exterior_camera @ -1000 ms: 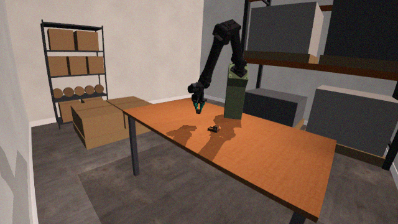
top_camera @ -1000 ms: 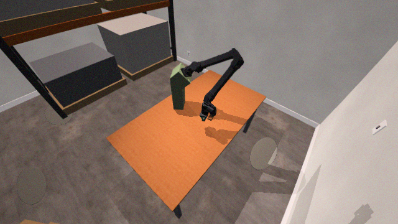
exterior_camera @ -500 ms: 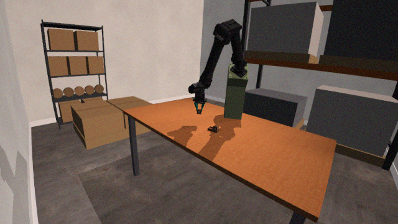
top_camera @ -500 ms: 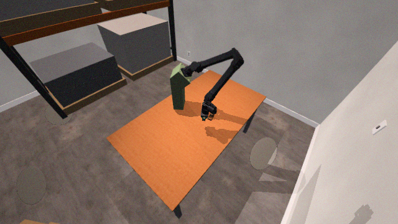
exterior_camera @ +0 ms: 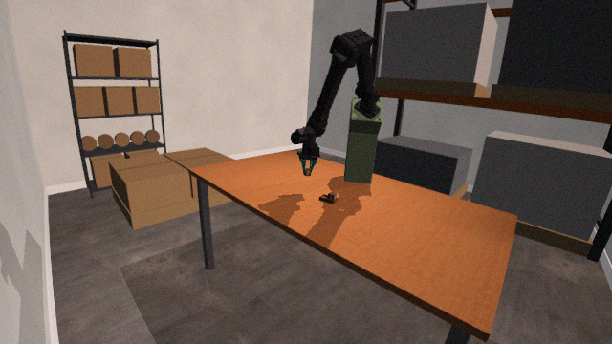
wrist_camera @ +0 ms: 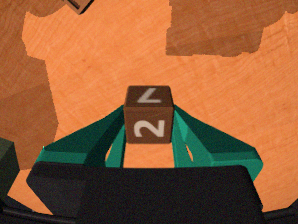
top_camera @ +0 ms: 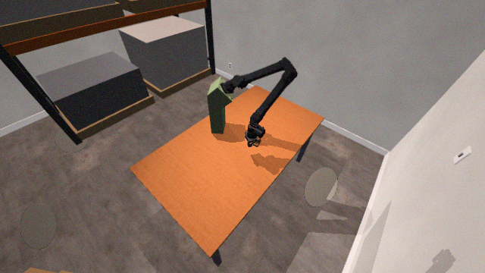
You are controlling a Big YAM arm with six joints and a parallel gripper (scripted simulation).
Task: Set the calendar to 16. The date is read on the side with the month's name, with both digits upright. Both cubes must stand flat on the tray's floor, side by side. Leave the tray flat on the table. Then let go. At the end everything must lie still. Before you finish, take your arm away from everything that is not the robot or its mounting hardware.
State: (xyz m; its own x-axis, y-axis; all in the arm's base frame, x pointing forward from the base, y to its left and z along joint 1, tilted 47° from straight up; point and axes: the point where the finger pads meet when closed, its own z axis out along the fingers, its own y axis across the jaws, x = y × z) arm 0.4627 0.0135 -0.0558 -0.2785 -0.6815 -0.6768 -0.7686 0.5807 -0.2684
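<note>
The dark calendar tray lies 5 cm behind my hand, 12 cm to the left of it and 11 cm below it. Also, from my hand: brown calendar cube (1 cm below).
</note>
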